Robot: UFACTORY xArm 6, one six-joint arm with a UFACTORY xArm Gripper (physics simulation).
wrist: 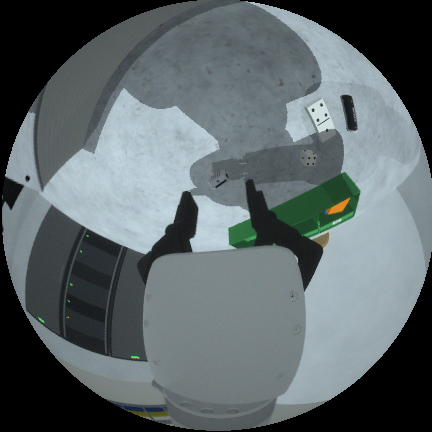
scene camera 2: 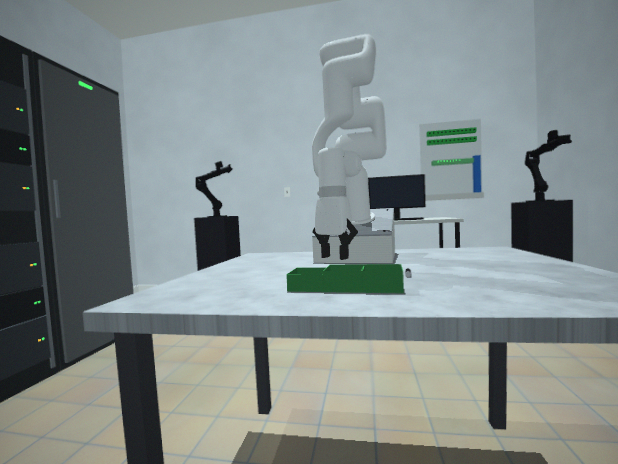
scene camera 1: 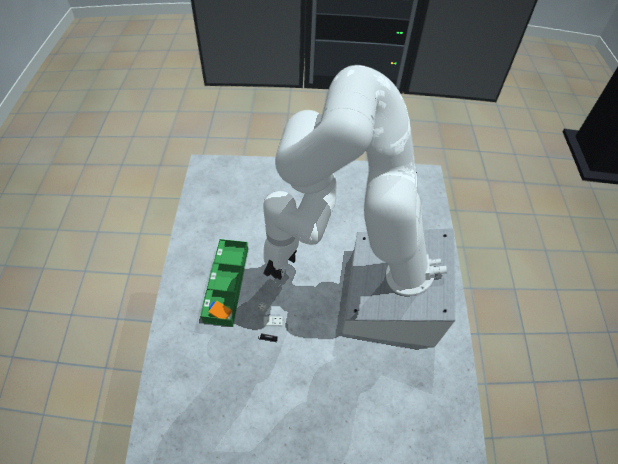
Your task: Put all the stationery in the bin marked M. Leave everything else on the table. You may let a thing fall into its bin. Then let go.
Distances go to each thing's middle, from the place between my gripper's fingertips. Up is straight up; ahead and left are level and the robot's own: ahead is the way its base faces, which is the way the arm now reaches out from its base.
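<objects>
The green three-part bin (scene camera 2: 354,278) is 2 cm below my hand, 16 cm ahead of it and 4 cm to the left. And I can see the white domino (wrist: 316,109) too, that one's 4 cm below my hand, 15 cm to the left of it and 2 cm ahead.
</objects>
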